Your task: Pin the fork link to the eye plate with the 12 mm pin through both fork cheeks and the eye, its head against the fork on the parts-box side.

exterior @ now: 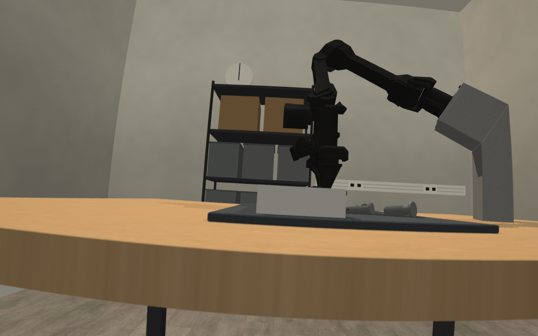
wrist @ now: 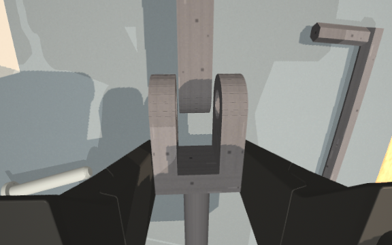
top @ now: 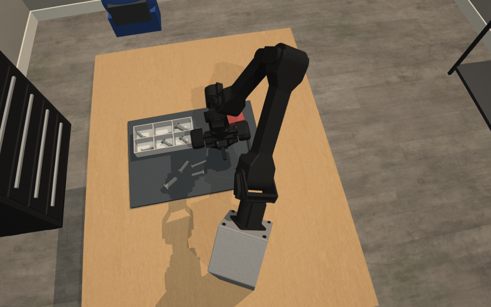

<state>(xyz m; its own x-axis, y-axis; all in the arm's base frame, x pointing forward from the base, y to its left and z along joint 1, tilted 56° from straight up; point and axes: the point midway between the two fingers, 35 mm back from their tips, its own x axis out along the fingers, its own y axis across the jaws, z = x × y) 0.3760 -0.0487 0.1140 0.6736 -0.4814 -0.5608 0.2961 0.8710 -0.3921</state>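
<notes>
Right now the grey eye plate is 30 mm ahead of my hand, 20 mm to the right of it and 50 mm below it. The rest, counted from my hand: long strip: 10 mm behind, 90 mm to the right, 60 mm below; then long thin pin: 100 mm to the left, 60 mm below; then dark mat: 60 mm ahead, 80 mm to the left, 70 mm below.
</notes>
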